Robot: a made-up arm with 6 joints.
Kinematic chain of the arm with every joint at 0, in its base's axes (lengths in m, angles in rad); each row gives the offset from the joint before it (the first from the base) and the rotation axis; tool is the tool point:
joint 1: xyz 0 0 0.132 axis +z
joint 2: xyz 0 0 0 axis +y
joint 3: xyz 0 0 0.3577 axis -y
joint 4: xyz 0 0 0 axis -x
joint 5: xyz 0.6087 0 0 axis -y
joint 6: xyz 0 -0.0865 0 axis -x
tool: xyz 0 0 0
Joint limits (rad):
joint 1: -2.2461..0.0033
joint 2: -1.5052..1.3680
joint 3: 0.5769..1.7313
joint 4: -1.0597..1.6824
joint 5: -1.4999..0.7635
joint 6: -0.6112..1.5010
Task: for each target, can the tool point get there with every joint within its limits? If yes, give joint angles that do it. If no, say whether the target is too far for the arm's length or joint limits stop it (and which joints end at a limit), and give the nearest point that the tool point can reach.
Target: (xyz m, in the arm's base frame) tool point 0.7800 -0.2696 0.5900
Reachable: yes | joints -0.2458 0.7506 0.9989 0.5927 -0.4351 0.1978
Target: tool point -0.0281 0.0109 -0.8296
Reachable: no: joint limits stop it (at a limit: joint 1, joint 2, joint 3, joint 4) | nearest point -0.4860 -0.5392 -0.2819 | short by 0.901 m
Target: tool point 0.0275 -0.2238 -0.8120
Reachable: no: joint limits stop it (at a limit: joint 2, joint 3, joint 4) | nearest point 0.0885 -0.7205 -0.2819 | short by 0.729 m
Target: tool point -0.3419 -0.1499 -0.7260
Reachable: no: joint limits stop it (at a limit: joint 1, joint 2, joint 3, joint 4) | nearest point -0.4860 -0.5392 -0.2819 | short by 0.608 m
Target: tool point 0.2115 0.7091 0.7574
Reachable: yes | joints -1.9594 -0.9522 1.3592 0.5666 -0.2377 -0.4481
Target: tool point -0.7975 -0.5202 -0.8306
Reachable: no: too far | nearest point -0.5028 -0.5357 -0.2742 | short by 0.630 m
